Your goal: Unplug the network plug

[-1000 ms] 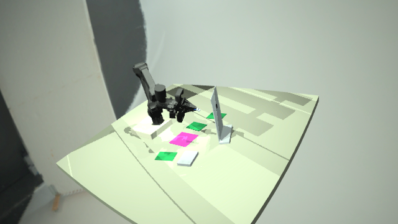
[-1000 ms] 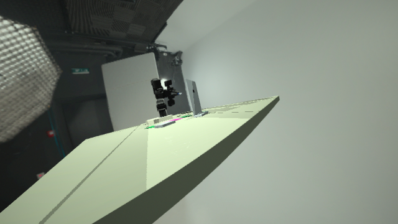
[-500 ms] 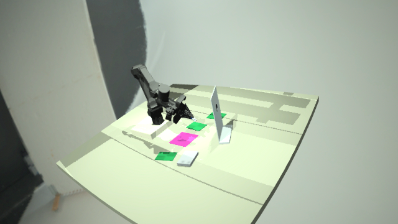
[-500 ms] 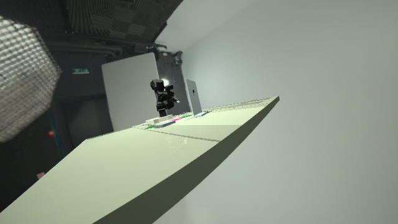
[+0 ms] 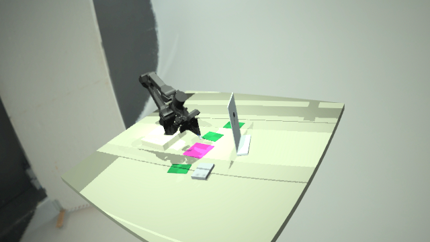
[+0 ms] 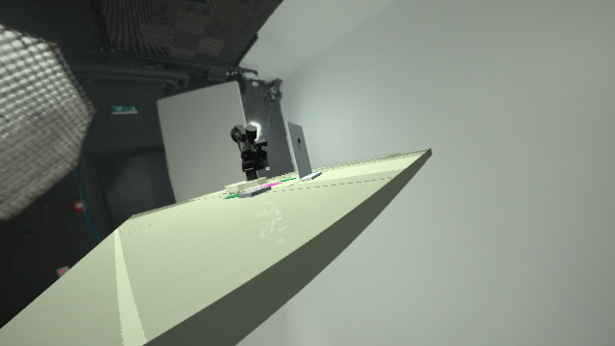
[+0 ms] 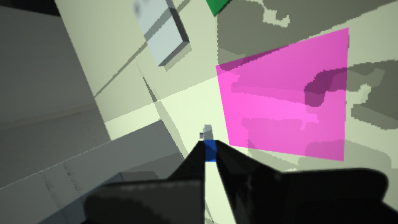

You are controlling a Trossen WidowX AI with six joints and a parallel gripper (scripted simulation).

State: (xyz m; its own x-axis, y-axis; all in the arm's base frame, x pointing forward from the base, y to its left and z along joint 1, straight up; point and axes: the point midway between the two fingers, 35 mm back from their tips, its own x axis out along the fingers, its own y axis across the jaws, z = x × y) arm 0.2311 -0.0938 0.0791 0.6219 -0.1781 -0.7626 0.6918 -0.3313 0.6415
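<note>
My gripper tip is 3 cm past the magenta square and 9 cm above it. The rest, counted from my gripper tip: flat grey block 8 cm ahead, 17 cm to the right, 8 cm below; network plug right at my gripper tip; grey panel 18 cm ahead, 6 cm to the left, 2 cm above.
</note>
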